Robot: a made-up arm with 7 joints. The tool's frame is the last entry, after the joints. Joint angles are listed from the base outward. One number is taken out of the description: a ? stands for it. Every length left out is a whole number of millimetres.
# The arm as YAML. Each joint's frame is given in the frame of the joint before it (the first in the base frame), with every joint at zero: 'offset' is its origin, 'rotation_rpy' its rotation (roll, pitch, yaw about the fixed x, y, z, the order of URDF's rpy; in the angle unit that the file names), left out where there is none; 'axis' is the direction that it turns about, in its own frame. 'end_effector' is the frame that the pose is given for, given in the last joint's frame.
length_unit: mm
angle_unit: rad
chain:
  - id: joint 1
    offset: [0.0, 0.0, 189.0]
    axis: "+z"
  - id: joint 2
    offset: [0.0, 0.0, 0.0]
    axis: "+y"
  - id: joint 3
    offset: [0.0, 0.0, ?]
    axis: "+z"
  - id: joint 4
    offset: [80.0, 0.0, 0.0]
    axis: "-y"
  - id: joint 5
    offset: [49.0, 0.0, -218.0]
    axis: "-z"
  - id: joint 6
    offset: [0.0, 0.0, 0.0]
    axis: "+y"
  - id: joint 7
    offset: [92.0, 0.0, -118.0]
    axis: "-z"
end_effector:
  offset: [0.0, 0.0, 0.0]
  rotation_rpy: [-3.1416, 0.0, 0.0]
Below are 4 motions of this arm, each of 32 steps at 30 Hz.
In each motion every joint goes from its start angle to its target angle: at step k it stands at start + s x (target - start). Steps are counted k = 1, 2, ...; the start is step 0. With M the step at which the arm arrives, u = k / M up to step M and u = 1 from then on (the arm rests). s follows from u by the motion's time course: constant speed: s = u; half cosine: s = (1 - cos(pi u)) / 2; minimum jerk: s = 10 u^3 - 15 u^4 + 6 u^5.
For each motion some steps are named. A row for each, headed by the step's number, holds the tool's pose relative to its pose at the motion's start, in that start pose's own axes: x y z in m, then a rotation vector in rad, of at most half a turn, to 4 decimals.
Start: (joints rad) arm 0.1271 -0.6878 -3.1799 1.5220 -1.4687 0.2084 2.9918
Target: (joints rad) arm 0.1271 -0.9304 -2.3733 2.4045 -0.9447 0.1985 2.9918
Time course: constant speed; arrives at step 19
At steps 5, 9, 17, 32:
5: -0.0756 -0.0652 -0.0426 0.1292 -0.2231 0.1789
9: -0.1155 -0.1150 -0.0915 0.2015 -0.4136 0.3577
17: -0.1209 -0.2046 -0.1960 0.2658 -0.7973 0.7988
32: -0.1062 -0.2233 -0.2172 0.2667 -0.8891 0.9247

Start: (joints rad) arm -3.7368 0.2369 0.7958 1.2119 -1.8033 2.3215 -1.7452
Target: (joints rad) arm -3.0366 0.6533 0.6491 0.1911 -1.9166 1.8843 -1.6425
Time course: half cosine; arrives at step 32
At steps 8, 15, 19, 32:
8: 0.0352 0.0216 -0.0553 -0.1659 -0.1734 -0.1074
15: 0.1357 0.0300 -0.1555 -0.5036 -0.5465 -0.3410
19: 0.2122 0.0128 -0.1953 -0.7021 -0.7916 -0.5056
32: 0.3474 -0.0441 -0.1959 -0.9935 -1.2480 -0.8608

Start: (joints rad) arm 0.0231 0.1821 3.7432 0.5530 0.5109 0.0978 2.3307
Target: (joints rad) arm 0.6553 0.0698 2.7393 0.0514 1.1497 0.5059 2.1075
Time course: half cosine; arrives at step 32
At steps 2, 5, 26, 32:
2: 0.0028 -0.0008 0.0011 -0.0044 0.0070 0.0082
5: 0.0174 -0.0041 0.0064 -0.0277 0.0428 0.0503
26: 0.2550 0.0465 0.0314 -0.4643 0.5403 0.8315
32: 0.2720 0.0591 0.0265 -0.5011 0.5719 0.9152

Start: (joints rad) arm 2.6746 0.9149 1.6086 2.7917 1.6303 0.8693 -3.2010
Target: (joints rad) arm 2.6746 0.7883 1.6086 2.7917 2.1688 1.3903 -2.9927
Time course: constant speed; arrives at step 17
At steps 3, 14, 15, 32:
3: 0.0201 0.0037 0.0171 -0.0720 0.1098 0.0924
14: 0.0960 0.0342 0.0596 -0.3370 0.5279 0.3865
15: 0.1026 0.0380 0.0617 -0.3613 0.5668 0.4092
32: 0.1156 0.0459 0.0649 -0.4099 0.6450 0.4524

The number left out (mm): 228.0
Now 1 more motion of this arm.
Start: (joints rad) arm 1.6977 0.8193 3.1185 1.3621 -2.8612 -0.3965 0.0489
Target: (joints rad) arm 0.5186 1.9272 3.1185 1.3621 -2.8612 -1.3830 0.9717
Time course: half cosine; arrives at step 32
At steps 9, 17, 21, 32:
9: -0.0216 -0.0044 -0.0710 0.1415 -0.0822 0.0943
17: 0.0098 0.0474 -0.1912 0.4057 -0.2927 0.2365
21: 0.0608 0.0877 -0.2237 0.5330 -0.4217 0.2858
32: 0.1610 0.1327 -0.2293 0.7042 -0.6308 0.3287

